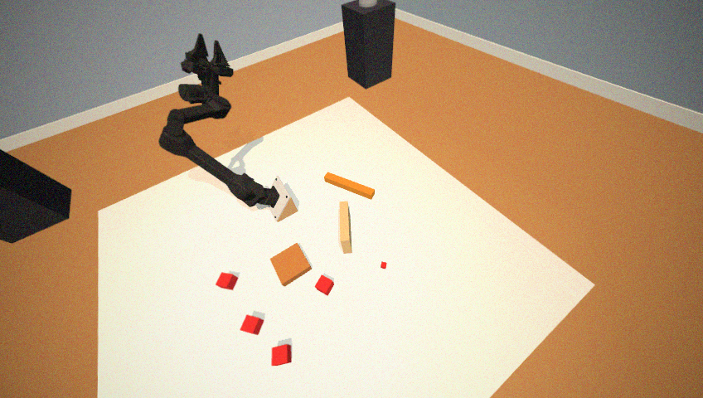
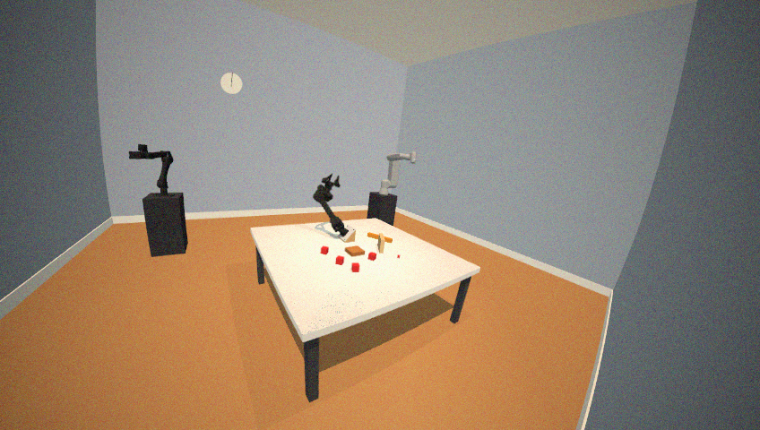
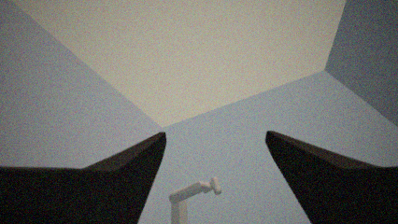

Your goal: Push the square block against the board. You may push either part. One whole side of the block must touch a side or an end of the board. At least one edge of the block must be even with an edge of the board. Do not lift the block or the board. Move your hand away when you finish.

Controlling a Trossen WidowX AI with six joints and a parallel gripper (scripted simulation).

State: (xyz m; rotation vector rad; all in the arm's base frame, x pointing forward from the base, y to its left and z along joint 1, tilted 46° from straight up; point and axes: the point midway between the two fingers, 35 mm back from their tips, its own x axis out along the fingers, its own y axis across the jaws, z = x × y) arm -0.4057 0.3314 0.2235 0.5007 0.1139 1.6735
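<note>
My gripper tip is now 700 mm short of the light tan square block, 410 mm above it and 70 mm to the right of it. The rest, counted from my gripper tip: brown square block (690 mm ahead, 450 mm below, 150 mm to the right); then tiny red cube (870 mm ahead, 460 mm below, 100 mm to the left); then long orange board (530 mm ahead, 450 mm below, 190 mm to the left).
</note>
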